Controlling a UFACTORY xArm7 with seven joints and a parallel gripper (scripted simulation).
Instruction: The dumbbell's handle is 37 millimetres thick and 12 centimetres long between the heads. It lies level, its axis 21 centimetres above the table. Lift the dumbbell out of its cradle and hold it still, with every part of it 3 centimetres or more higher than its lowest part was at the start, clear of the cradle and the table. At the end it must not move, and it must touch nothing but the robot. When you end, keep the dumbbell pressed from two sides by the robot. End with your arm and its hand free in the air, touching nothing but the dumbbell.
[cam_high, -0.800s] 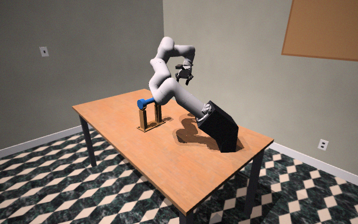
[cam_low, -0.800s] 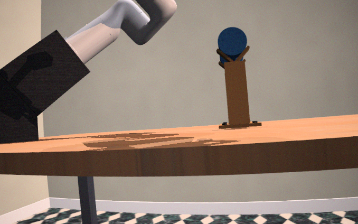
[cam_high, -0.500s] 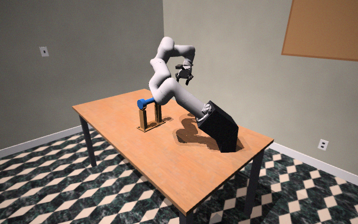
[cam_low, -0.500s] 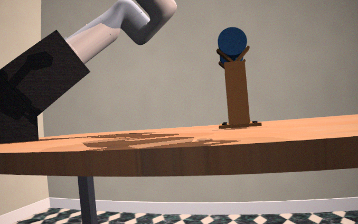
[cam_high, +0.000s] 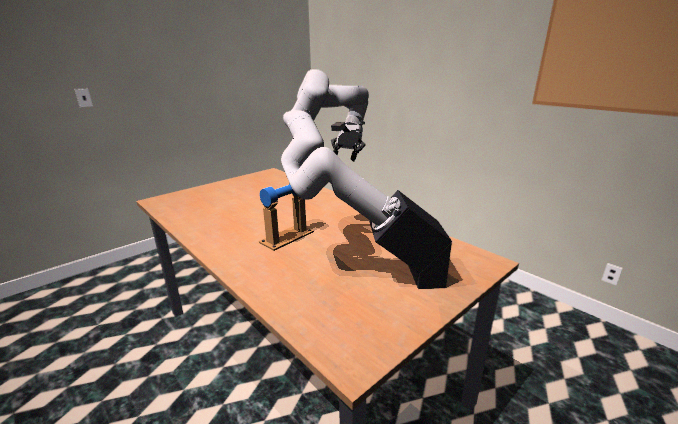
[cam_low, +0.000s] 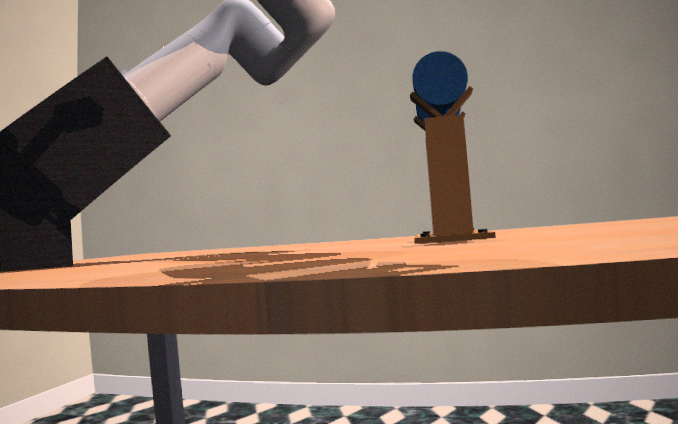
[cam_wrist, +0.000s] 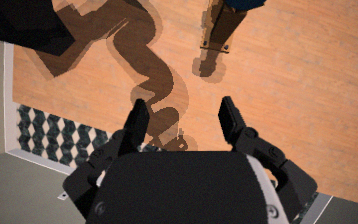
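The blue dumbbell lies 30 cm to the left of my hand, 9 cm below it and 1 cm ahead of it.
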